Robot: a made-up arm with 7 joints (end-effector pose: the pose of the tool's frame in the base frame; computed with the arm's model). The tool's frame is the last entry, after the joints.
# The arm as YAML. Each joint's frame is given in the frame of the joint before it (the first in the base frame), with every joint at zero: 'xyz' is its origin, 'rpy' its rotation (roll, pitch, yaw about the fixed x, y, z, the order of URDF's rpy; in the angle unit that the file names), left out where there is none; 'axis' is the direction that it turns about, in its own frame. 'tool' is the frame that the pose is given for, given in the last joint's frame.
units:
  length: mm
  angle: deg
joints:
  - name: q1
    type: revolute
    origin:
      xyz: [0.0, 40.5, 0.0]
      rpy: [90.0, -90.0, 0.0]
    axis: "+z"
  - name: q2
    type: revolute
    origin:
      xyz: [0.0, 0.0, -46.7]
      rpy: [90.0, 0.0, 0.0]
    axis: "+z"
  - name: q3
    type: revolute
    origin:
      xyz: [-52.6, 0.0, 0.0]
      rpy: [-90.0, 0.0, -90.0]
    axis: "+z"
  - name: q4
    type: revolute
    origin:
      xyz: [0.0, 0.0, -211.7]
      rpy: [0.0, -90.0, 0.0]
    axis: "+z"
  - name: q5
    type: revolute
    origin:
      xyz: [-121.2, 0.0, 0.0]
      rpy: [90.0, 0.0, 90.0]
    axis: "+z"
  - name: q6
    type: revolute
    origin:
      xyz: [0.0, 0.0, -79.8]
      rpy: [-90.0, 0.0, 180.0]
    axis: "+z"
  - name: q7
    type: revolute
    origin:
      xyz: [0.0, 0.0, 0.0]
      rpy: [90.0, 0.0, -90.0]
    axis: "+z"
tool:
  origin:
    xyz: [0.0, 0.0, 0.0]
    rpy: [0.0, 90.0, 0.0]
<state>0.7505 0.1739 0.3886 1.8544 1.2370 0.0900 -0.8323</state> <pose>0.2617 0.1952 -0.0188 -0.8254 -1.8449 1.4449</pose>
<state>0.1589 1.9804 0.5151 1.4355 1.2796 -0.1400 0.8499</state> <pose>0.1385 0.3154 0.2309 0.2490 -1.8408 -1.3433</pose>
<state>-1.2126 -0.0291 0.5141 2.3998 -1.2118 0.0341 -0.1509</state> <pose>-0.0691 0.1506 -0.1521 1.3159 -0.7526 -1.0745</pose>
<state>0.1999 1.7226 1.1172 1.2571 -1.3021 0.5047 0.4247</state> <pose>0.0386 0.3838 0.2315 2.4525 -0.2357 0.3276</pose>
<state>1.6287 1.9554 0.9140 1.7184 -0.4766 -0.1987 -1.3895</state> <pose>-0.2407 0.2457 0.1076 -0.8956 0.0819 -0.6723</pose>
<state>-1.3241 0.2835 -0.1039 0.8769 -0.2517 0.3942 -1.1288</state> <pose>-0.3326 0.1817 -0.2422 1.1139 0.4447 -0.9774</pose>
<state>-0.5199 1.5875 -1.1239 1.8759 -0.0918 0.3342 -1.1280</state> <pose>-0.0123 0.2940 -0.1882 0.8408 -0.8692 -1.5064</pose>
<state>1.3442 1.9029 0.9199 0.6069 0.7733 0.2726 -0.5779</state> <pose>-0.2048 0.4634 0.1185 -0.5905 1.8691 -2.0557</pose>
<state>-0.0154 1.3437 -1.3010 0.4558 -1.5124 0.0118 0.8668</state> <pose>0.0208 0.5014 -0.1836 0.1780 2.1900 -1.8221</pose>
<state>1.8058 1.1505 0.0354 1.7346 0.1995 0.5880 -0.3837</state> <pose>0.0395 0.3014 0.2132 -1.3858 2.6349 -0.9871</pose>
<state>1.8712 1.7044 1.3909 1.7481 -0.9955 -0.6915 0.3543</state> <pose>-0.2239 0.2881 -0.0323 -2.5763 0.1061 -1.1978</pose>
